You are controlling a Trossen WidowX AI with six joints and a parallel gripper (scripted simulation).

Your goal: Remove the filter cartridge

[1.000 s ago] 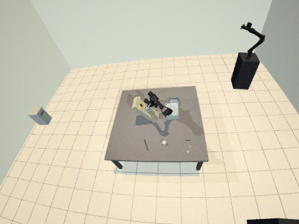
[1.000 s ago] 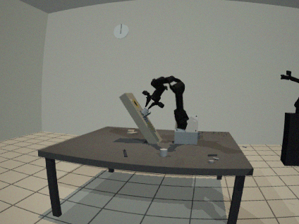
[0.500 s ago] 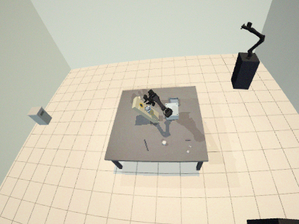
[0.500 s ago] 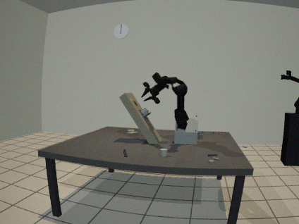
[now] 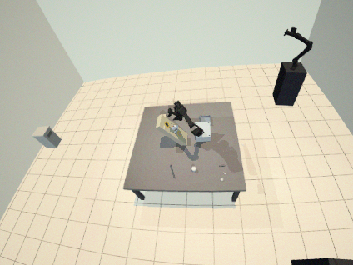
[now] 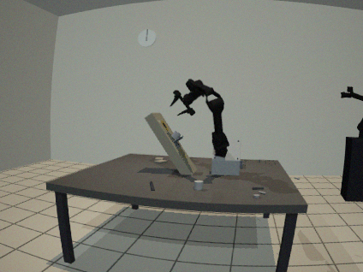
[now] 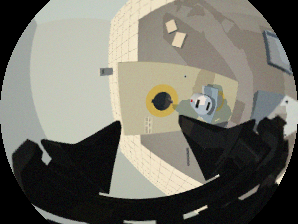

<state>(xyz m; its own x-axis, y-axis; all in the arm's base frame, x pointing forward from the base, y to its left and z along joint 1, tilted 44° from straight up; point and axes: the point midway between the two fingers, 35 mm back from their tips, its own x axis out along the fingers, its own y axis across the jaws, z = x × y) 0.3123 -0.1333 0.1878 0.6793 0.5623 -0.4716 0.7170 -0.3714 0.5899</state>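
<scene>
Right now my gripper tip is 15 cm above the round white filter cartridge and 2 cm past it. The rest, counted from my gripper tip: grey square tray 37 cm below, 33 cm behind, 32 cm to the right.
</scene>
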